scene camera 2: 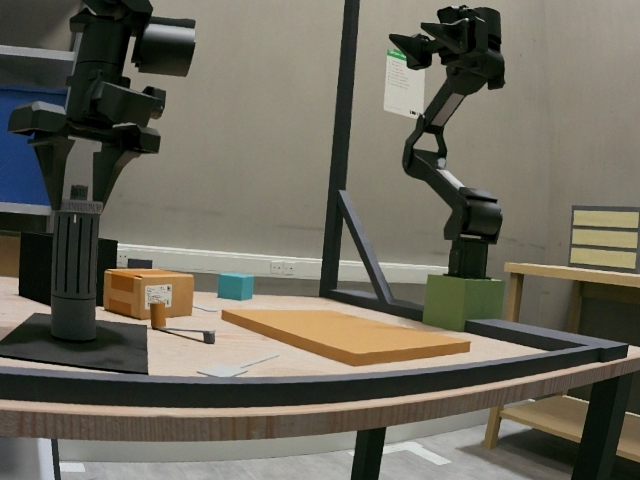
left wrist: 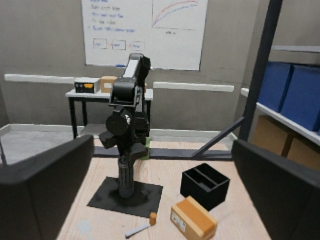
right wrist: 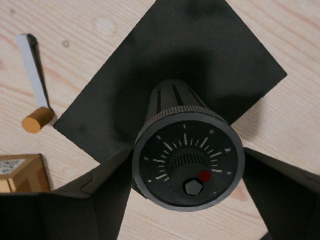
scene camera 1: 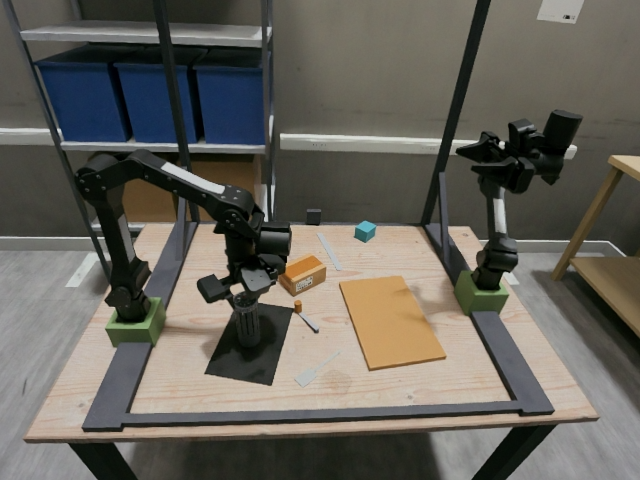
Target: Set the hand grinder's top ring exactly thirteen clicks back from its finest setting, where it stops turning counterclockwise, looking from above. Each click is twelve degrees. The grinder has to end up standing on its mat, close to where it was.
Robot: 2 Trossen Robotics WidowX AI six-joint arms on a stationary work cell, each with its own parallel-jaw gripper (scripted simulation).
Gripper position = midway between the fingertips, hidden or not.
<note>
In view: the left gripper point(scene camera 2: 404, 30), the right gripper point(scene camera 2: 77, 212), a black mat point(scene camera 1: 258, 364), a dark hand grinder point(scene camera 2: 75, 235), a cardboard box point(scene camera 2: 128, 292) and a crank point(scene camera 2: 157, 310).
The black mat is seen too in the left wrist view point(left wrist: 145, 200) and in the right wrist view point(right wrist: 218, 56). The dark hand grinder is seen too in the right wrist view point(right wrist: 191, 180) and in scene camera 1 point(scene camera 1: 248, 328). The cardboard box shows as well in scene camera 1 point(scene camera 1: 303, 273).
</note>
